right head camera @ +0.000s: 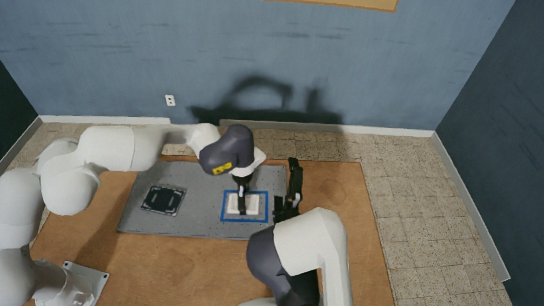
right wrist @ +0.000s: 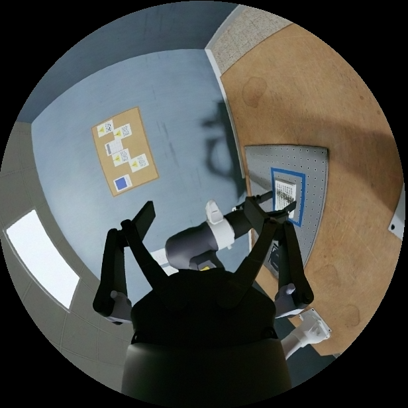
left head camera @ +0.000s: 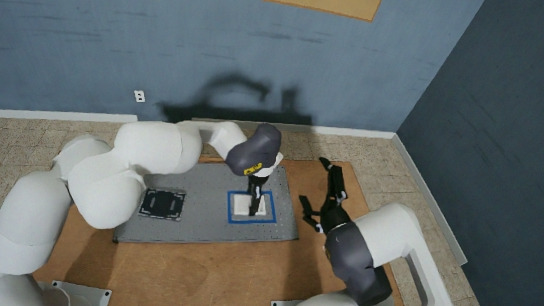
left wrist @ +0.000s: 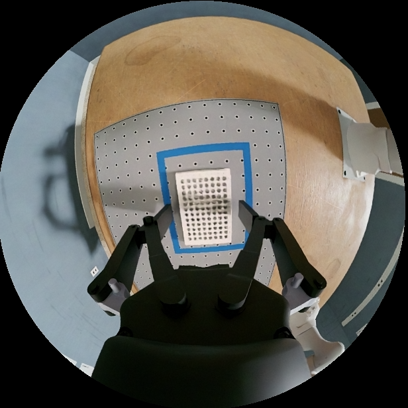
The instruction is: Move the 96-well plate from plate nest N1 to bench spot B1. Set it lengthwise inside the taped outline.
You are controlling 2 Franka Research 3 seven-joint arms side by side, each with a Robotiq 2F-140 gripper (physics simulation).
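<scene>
The white 96-well plate point(left head camera: 242, 204) point(right head camera: 253, 204) point(left wrist: 205, 218) point(right wrist: 285, 189) lies flat inside the blue taped outline point(left head camera: 252, 222) point(right head camera: 244, 220) point(left wrist: 203, 148) point(right wrist: 303, 200), its long sides along the outline's long sides. In the left wrist view it lies close to the lower short bar. My left gripper point(left head camera: 254, 212) point(right head camera: 242, 212) point(left wrist: 204, 209) is open, pointing down over the plate, with a finger beside each long side and a gap at both. My right gripper point(left head camera: 314, 181) point(right head camera: 285, 180) is open and empty, away from the plate. The black plate nest point(left head camera: 162, 204) point(right head camera: 163, 200) holds no plate.
The outline and nest are on a grey perforated board point(left head camera: 207, 232) point(right head camera: 190, 229) point(left wrist: 135, 125) on the wooden bench point(left head camera: 200, 270) point(right head camera: 165, 265). The right arm reaches in from the lower right in the left head camera. A blue wall point(left head camera: 300, 75) stands behind the bench.
</scene>
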